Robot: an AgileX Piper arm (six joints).
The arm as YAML. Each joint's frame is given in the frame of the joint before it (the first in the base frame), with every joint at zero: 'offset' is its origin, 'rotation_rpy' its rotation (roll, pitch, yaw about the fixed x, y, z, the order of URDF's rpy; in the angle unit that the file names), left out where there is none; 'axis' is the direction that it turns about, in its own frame. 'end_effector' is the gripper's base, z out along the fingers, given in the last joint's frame.
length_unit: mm
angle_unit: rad
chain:
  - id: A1
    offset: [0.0, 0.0, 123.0]
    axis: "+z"
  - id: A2
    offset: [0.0, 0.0, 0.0]
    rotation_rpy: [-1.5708, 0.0, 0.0]
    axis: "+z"
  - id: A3
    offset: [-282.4, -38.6, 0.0]
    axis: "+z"
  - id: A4
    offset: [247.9, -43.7, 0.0]
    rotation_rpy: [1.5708, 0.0, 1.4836]
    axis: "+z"
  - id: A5
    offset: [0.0, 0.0, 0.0]
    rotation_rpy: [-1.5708, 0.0, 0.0]
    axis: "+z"
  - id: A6
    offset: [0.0, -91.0, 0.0]
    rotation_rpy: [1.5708, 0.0, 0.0]
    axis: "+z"
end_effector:
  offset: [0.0, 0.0, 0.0]
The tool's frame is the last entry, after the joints.
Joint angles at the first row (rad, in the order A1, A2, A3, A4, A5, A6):
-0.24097 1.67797 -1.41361 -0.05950 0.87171 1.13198
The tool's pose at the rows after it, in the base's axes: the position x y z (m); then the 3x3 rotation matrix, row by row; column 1 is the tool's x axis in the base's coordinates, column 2 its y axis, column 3 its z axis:
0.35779, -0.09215, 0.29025; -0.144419, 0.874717, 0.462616; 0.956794, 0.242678, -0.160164; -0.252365, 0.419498, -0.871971
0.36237, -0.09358, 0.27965; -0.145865, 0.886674, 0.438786; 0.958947, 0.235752, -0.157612; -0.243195, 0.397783, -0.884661
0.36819, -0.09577, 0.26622; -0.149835, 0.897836, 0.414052; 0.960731, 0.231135, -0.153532; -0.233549, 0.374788, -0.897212
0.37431, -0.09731, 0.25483; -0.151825, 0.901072, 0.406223; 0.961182, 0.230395, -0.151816; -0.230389, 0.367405, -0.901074
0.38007, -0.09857, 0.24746; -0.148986, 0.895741, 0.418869; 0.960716, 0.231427, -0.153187; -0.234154, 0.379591, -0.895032
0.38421, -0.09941, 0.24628; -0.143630, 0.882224, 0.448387; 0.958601, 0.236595, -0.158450; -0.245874, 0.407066, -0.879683
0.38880, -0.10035, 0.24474; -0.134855, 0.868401, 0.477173; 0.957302, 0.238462, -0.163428; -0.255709, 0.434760, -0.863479
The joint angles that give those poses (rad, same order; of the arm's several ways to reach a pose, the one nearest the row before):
-0.24096 1.70110 -1.41359 -0.05951 0.86159 1.14856
-0.24097 1.72984 -1.41357 -0.06383 0.85993 1.15570
-0.24262 1.76640 -1.41361 -0.06593 0.85140 1.15800
-0.24263 1.79849 -1.41362 -0.06759 0.82828 1.16018
-0.24262 1.82112 -1.41360 -0.06760 0.79165 1.16234
-0.24262 1.82843 -1.41362 -0.06760 0.75070 1.16234
-0.24262 1.83801 -1.41520 -0.06760 0.70930 1.16593

